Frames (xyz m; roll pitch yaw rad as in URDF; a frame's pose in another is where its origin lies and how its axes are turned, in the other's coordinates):
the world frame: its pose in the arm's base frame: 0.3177 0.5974 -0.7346 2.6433 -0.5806 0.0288
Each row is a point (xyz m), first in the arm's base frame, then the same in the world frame.
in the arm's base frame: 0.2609 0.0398 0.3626
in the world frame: 0.5409 0.9457 -0.5753
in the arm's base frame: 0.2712 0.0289 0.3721
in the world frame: 0.5545 0.9567 -0.5722
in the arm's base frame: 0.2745 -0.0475 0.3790
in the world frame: 0.5592 1.0263 -0.5402
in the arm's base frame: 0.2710 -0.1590 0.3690
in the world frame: 0.5481 1.1219 -0.4828
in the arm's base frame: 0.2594 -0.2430 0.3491
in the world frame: 0.5255 1.1911 -0.4350
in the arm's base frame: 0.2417 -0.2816 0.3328
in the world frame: 0.5008 1.2230 -0.4139
